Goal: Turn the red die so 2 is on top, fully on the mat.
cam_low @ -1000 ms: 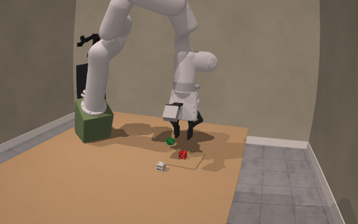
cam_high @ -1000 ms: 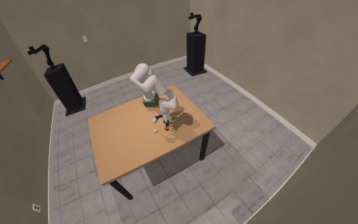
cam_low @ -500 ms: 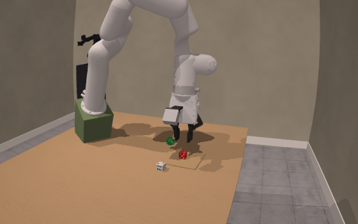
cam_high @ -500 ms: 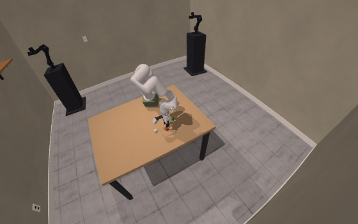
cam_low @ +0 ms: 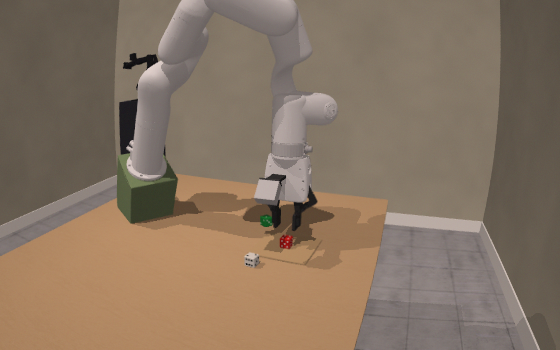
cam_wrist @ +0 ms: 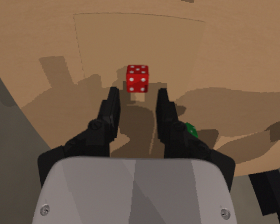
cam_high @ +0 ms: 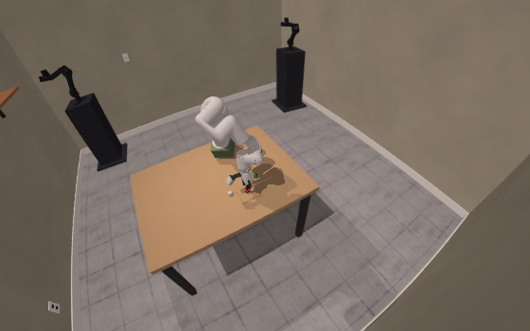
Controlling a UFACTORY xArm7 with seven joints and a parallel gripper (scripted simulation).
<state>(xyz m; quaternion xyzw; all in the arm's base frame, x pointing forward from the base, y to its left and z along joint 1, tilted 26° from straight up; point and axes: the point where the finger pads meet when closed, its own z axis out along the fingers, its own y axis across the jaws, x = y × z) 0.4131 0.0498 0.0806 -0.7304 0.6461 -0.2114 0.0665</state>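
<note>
The red die lies 60 mm below my hand. The rest, counted from my hand: tan mat 70 mm below; green die 100 mm behind, 110 mm to the left, 60 mm below; white die 30 mm behind, 110 mm to the right, 60 mm below.
</note>
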